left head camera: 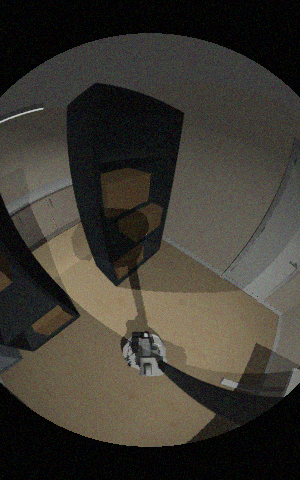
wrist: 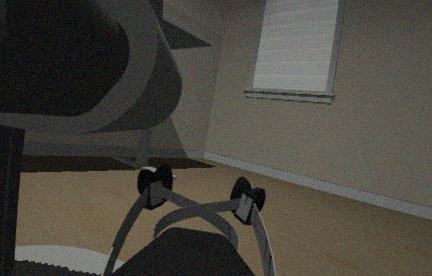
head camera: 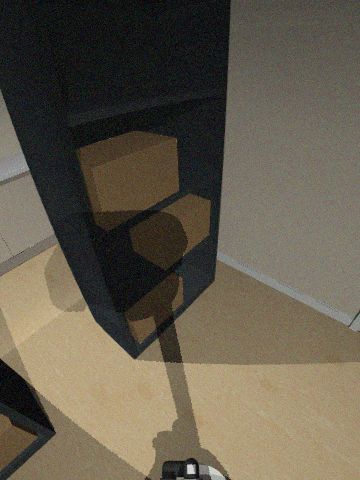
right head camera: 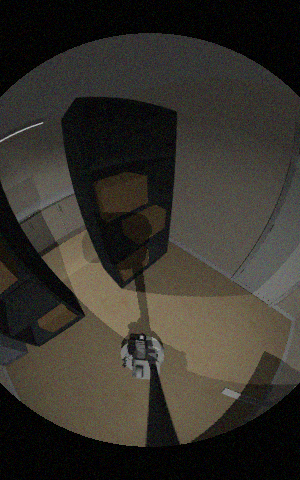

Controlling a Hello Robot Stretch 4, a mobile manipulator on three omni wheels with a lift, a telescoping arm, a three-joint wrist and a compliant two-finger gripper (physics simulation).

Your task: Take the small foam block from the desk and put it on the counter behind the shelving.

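Places are measured from the robot's base along level axes (x ahead, y left, z up), in millimetres.
Pixels of known places: gripper, fingertip midpoint: [left head camera: 134, 366] [wrist: 202, 185] [right head camera: 128, 368].
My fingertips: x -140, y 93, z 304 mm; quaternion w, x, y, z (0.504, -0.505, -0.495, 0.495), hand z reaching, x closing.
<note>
Behind a point stands the place of what it marks.
My gripper [wrist: 202, 185] @[x -140, y 93, z 304 mm] is open in the wrist view, its two dark fingertip pads apart with no block between them. The small foam block does not show in any view, and I cannot make out the desk. A tall dark shelving unit [head camera: 50, 175] @[x 923, y 488, z 1204 mm] [left head camera: 82, 180] @[x 922, y 487, z 1256 mm] [right head camera: 80, 185] @[x 897, y 459, z 1281 mm] stands upright ahead, with brown boxes in its compartments. Part of a pale counter [head camera: 12, 170] @[x 1959, y 1432, z 883 mm] [left head camera: 40, 197] @[x 1647, y 1697, z 833 mm] [right head camera: 50, 206] @[x 1636, y 1703, z 793 mm] shows beyond the shelving's left side, along the wall; the shelving hides some of it.
A second dark shelving unit [left head camera: 37, 267] @[x 529, y 963, z 702 mm] [right head camera: 40, 267] @[x 487, y 916, z 781 mm] stands at the left. A plain wall [head camera: 295, 150] @[x 1434, y -680, z 1094 mm] is right of the tall shelving. A small white object [left head camera: 229, 383] [right head camera: 231, 393] lies at lower right. The wrist view shows a window [wrist: 295, 45] @[x -2271, y 821, z 1259 mm] and a large grey rounded shape [wrist: 167, 90].
</note>
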